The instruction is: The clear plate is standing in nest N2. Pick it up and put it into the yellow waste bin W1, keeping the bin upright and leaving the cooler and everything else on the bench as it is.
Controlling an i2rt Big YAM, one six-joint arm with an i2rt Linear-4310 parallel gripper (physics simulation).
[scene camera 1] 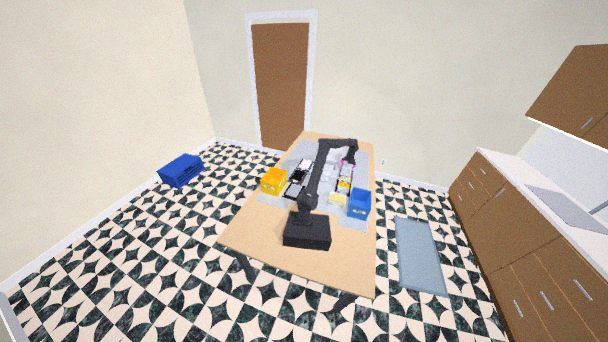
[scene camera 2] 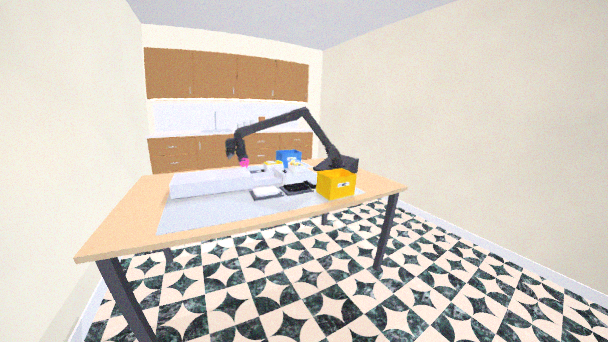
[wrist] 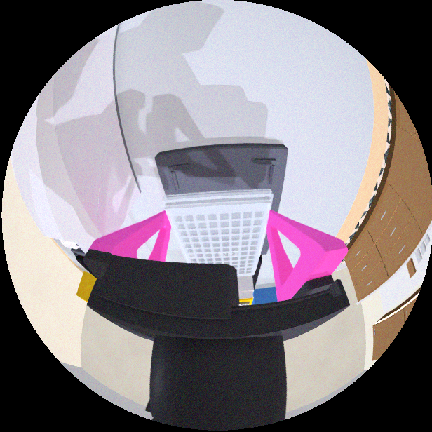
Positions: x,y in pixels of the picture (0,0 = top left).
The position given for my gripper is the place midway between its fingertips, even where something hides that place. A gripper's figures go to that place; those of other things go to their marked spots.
Scene:
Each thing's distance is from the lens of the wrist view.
my gripper [wrist: 218,215]: 0.13 m
long white box [wrist: 78,184]: 0.11 m
nest N2 [wrist: 214,166]: 0.14 m

